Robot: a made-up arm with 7 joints. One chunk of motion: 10 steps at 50 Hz.
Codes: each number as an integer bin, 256 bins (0 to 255) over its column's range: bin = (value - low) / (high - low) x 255, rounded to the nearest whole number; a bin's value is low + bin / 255 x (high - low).
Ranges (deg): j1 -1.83..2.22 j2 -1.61..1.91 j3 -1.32..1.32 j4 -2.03..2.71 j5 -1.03..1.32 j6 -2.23..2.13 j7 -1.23..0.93
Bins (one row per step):
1: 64 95 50 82 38 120 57
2: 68 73 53 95 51 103 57
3: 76 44 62 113 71 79 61
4: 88 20 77 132 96 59 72
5: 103 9 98 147 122 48 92
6: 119 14 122 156 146 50 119
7: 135 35 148 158 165 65 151
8: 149 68 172 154 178 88 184
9: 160 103 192 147 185 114 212
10: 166 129 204 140 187 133 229
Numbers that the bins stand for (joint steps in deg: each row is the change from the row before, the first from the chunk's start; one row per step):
1: -0.814 -0.299 -0.802 -0.506 -0.680 -0.178 -0.747
2: -0.750 -0.602 -0.771 -0.264 -0.560 -0.469 -0.747
3: -0.623 -1.003 -0.678 0.070 -0.376 -0.879 -0.713
4: -0.432 -1.334 -0.523 0.424 -0.145 -1.221 -0.620
5: -0.194 -1.486 -0.305 0.702 0.094 -1.409 -0.451
6: 0.060 -1.417 -0.057 0.870 0.315 -1.375 -0.222
7: 0.314 -1.127 0.212 0.907 0.491 -1.119 0.049
8: 0.536 -0.671 0.461 0.833 0.610 -0.725 0.329
9: 0.711 -0.188 0.668 0.702 0.675 -0.281 0.566
10: 0.806 0.171 0.792 0.572 0.693 0.044 0.710

